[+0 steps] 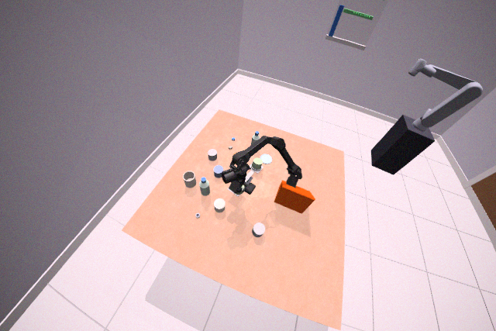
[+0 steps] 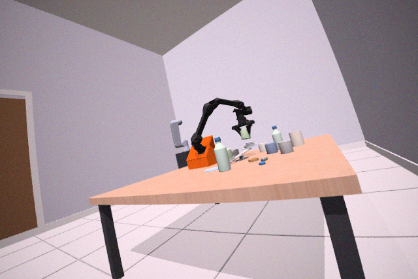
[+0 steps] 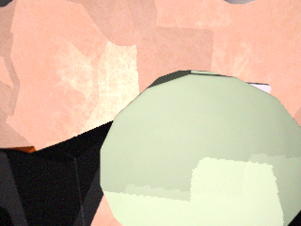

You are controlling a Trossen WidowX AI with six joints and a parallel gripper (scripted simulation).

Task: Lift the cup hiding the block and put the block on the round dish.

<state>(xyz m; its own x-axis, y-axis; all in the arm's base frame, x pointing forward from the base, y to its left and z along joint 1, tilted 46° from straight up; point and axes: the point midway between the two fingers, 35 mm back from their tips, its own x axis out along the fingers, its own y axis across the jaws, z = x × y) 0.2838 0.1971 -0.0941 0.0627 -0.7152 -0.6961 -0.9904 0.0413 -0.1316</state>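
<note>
Now: gripper tip 5 cm past the flat white round dish, 42 cm to the left of it and 15 cm above it. From my gripper tip the other things lie so: pale green cup (2 cm to the left, 1 cm above); blue cup (19 cm ahead, 10 cm to the right, 11 cm below); grey balance (1 cm ahead, 16 cm to the right, 11 cm below).
</note>
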